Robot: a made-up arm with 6 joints.
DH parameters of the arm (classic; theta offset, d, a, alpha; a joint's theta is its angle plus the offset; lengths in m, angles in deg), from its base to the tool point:
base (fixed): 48.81 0 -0.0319 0
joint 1: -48.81 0.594 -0.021 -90
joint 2: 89.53 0 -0.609 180
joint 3: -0.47 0.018 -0.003 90
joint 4: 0 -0.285 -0.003 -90
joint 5: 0 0.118 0.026 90
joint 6: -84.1 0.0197 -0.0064 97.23
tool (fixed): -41.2 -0.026 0 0
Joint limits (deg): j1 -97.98..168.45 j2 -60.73..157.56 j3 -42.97..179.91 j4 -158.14..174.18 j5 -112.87..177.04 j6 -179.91..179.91
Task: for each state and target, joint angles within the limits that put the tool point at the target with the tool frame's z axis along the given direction. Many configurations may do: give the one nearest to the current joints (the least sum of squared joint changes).
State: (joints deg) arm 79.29 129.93 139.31 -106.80 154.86 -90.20
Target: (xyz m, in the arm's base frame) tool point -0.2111 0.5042 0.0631 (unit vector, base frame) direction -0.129 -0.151 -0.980
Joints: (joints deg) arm 114.99 157.56 178.16 -83.03 138.51 -65.99
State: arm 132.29 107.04 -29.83 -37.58 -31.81 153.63
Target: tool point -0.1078 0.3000 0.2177 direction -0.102 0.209 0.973
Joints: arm 127.46 113.30 -38.53 -4.16 -48.83 179.91
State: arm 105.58 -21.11 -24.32 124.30 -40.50 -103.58
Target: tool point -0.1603 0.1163 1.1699 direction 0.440 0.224 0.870
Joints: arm 128.71 -5.12 -30.97 105.90 -44.01 -150.25
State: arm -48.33 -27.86 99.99 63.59 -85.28 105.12
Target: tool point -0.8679 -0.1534 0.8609 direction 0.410 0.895 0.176
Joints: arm -1.14 -60.73 111.37 14.69 -111.51 104.26
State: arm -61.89 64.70 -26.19 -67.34 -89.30 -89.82
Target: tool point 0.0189 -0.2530 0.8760 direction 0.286 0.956 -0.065
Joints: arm -79.13 22.02 -42.97 -118.28 -111.11 -112.86
